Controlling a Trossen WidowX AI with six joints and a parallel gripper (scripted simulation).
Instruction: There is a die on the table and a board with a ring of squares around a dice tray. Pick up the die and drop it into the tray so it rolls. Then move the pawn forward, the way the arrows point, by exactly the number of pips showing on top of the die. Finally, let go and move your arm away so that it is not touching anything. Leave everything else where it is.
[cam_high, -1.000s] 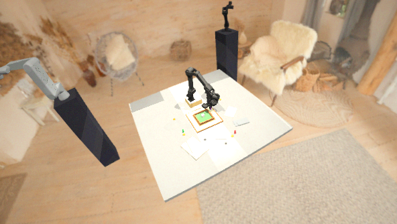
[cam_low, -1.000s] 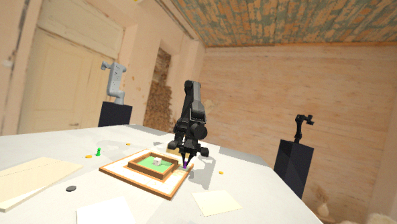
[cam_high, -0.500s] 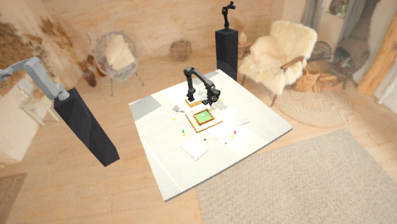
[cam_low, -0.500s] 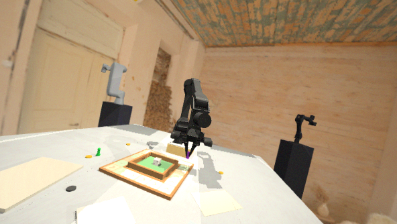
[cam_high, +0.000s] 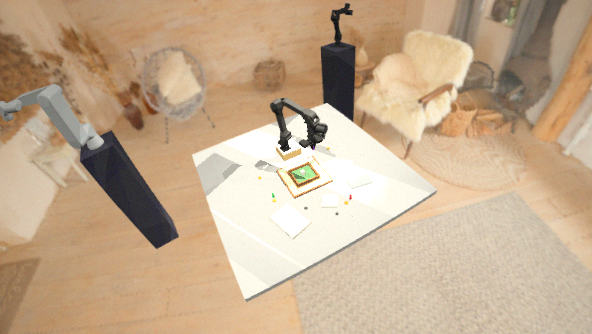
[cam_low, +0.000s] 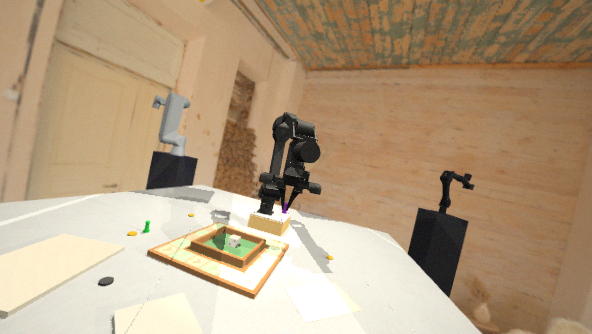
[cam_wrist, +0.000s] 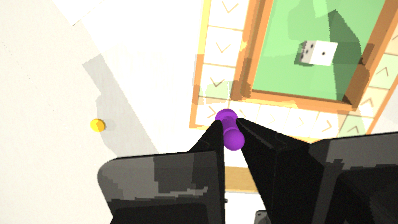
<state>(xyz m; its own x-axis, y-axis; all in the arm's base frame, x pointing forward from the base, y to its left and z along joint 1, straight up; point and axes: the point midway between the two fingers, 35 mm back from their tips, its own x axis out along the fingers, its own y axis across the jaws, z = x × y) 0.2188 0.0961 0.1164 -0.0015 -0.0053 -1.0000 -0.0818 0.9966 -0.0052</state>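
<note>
Right now my gripper tip is 40 mm short of the white die, 130 mm to the left of it and 120 mm above it. Round my gripper tip: purple pawn: 10 mm above; green pawn: 70 mm ahead, 380 mm to the right, 130 mm below; green dice tray: 50 mm ahead, 130 mm to the right, 140 mm below.
</note>
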